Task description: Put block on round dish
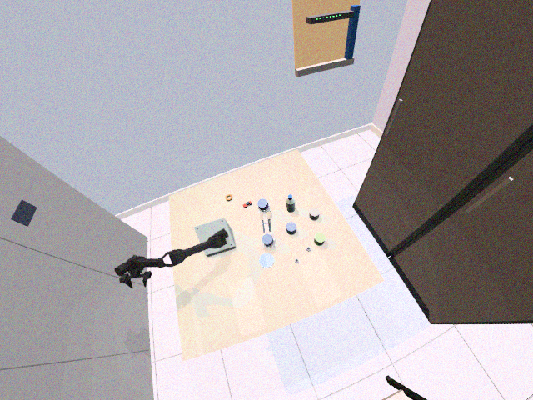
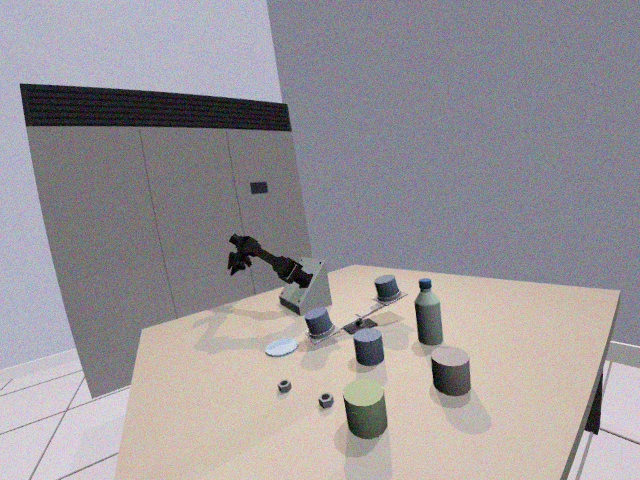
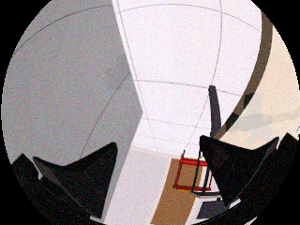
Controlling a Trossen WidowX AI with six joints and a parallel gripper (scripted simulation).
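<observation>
Right now the pale teal block is 900 mm ahead of my gripper tip, 90 mm below it and 50 mm to the right of it. The rest, counted from my gripper tip: orange ring 780 mm ahead, 460 mm to the left, 130 mm below; round pale-blue dish 840 mm ahead, 160 mm to the right, 130 mm below; red object 890 mm ahead, 320 mm to the left, 120 mm below.
</observation>
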